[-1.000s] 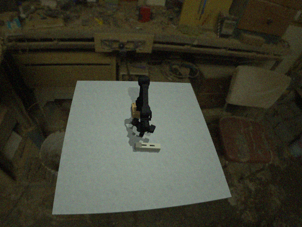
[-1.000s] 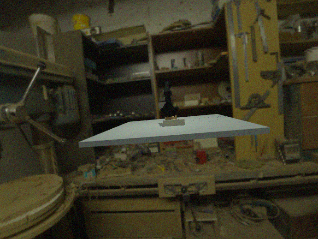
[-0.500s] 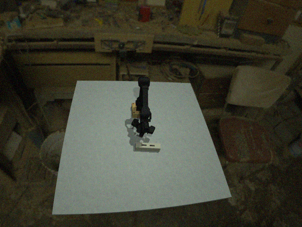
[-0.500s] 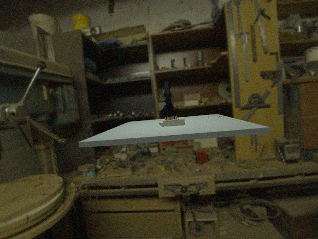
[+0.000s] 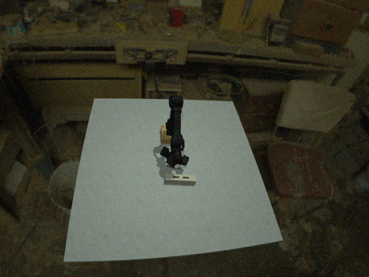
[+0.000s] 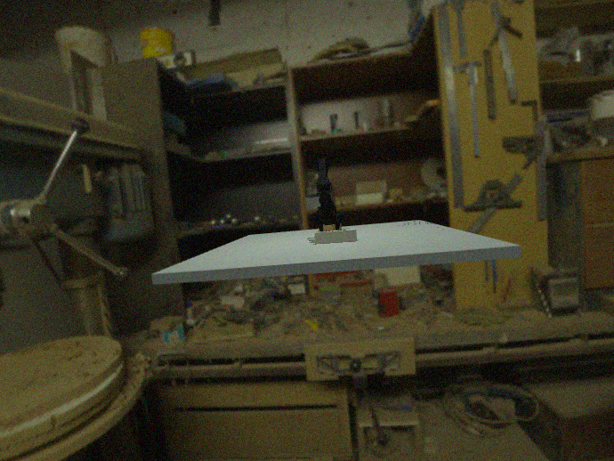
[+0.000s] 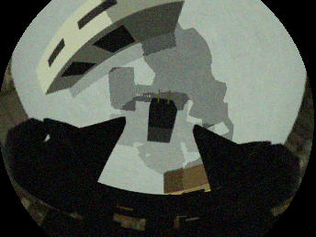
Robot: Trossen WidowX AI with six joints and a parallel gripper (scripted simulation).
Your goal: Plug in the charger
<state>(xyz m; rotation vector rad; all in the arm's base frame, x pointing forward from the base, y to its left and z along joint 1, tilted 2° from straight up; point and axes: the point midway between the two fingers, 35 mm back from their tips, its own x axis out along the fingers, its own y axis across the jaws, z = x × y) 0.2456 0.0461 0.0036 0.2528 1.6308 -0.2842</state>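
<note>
My gripper tip is 1 cm to the left of the two-prong charger, 1 cm short of it and 1 cm above it.
</note>
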